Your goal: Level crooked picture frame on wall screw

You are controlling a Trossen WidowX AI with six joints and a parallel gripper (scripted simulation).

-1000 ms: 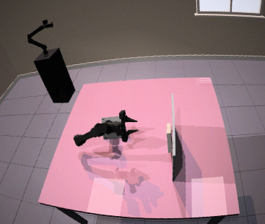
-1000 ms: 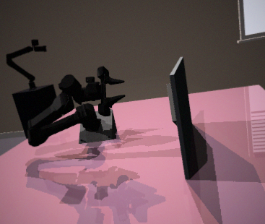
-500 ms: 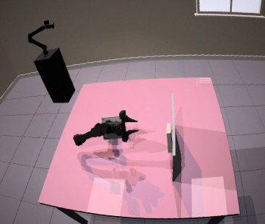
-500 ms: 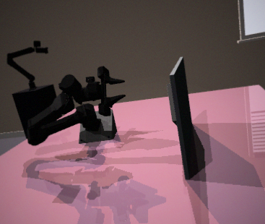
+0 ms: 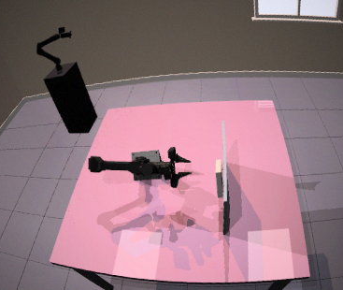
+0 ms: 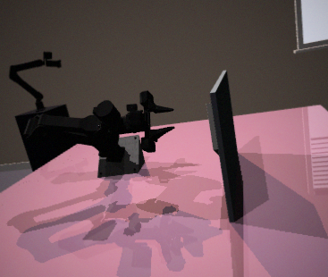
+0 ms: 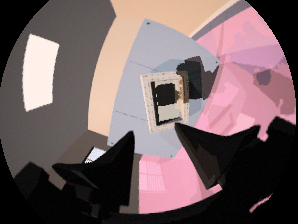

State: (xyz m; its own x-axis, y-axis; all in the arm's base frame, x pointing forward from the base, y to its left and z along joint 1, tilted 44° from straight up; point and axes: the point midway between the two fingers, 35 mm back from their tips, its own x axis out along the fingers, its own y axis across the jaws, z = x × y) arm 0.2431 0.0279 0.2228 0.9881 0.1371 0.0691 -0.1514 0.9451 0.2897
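Right now my gripper tip is 14 cm short of the picture frame, 2 cm to the left of it and 5 cm above it. Round my gripper tip: thin wall panel: 15 cm ahead, 1 cm to the right, 5 cm below.
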